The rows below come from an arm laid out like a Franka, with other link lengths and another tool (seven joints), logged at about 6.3 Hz.
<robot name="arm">
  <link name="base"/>
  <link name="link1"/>
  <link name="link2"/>
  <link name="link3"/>
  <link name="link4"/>
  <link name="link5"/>
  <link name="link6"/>
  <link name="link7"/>
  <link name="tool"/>
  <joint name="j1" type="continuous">
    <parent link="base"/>
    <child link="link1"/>
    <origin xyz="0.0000 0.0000 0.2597" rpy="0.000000 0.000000 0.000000"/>
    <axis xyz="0 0 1"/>
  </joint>
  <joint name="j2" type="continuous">
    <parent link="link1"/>
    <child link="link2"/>
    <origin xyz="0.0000 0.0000 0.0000" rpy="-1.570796 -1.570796 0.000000"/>
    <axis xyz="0 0 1"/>
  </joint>
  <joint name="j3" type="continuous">
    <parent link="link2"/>
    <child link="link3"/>
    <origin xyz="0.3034 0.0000 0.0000" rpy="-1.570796 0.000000 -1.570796"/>
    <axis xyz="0 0 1"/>
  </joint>
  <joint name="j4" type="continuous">
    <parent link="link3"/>
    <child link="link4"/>
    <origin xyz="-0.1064 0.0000 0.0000" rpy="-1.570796 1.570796 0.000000"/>
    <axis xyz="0 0 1"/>
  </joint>
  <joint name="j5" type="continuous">
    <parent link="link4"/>
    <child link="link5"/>
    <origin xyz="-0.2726 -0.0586 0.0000" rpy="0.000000 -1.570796 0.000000"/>
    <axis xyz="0 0 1"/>
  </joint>
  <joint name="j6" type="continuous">
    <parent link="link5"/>
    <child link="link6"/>
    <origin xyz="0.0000 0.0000 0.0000" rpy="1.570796 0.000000 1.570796"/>
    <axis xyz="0 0 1"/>
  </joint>
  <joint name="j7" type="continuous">
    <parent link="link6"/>
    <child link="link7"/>
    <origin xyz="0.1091 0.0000 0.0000" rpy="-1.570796 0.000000 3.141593"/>
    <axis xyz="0 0 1"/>
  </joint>
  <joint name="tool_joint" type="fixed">
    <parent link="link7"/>
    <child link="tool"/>
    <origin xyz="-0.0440 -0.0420 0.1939" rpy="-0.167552 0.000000 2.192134"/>
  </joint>
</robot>
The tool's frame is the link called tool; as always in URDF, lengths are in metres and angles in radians. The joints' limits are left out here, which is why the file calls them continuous.
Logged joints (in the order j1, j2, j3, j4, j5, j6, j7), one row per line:
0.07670 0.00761 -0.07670 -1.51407 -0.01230 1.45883 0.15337
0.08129 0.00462 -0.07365 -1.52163 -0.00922 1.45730 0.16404
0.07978 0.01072 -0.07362 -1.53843 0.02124 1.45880 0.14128
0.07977 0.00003 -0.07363 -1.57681 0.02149 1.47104 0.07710
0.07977 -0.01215 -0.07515 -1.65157 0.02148 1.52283 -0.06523
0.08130 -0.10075 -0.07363 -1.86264 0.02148 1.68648 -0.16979
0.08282 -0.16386 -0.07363 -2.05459 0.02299 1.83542 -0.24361
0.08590 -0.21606 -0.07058 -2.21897 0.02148 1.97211 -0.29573
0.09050 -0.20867 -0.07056 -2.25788 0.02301 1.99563 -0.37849
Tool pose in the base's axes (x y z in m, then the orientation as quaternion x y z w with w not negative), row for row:
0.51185 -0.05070 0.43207 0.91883 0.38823 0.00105 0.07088
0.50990 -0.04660 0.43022 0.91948 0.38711 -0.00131 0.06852
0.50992 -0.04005 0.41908 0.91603 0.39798 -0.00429 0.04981
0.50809 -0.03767 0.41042 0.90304 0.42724 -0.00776 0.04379
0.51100 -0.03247 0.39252 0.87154 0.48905 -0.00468 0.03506
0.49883 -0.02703 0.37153 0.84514 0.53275 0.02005 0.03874
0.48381 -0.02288 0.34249 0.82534 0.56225 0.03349 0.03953
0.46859 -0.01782 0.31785 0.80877 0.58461 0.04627 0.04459
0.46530 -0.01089 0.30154 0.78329 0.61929 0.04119 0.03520
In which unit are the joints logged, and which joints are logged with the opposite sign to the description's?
The joints are logged in radians. Opposite sign: none.
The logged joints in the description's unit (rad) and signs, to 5 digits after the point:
0.07670 0.00761 -0.07670 -1.51407 -0.01230 1.45883 0.15337
0.08129 0.00462 -0.07365 -1.52163 -0.00922 1.45730 0.16404
0.07978 0.01072 -0.07362 -1.53843 0.02124 1.45880 0.14128
0.07977 0.00003 -0.07363 -1.57681 0.02149 1.47104 0.07710
0.07977 -0.01215 -0.07515 -1.65157 0.02148 1.52283 -0.06523
0.08130 -0.10075 -0.07363 -1.86264 0.02148 1.68648 -0.16979
0.08282 -0.16386 -0.07363 -2.05459 0.02299 1.83542 -0.24361
0.08590 -0.21606 -0.07058 -2.21897 0.02148 1.97211 -0.29573
0.09050 -0.20867 -0.07056 -2.25788 0.02301 1.99563 -0.37849

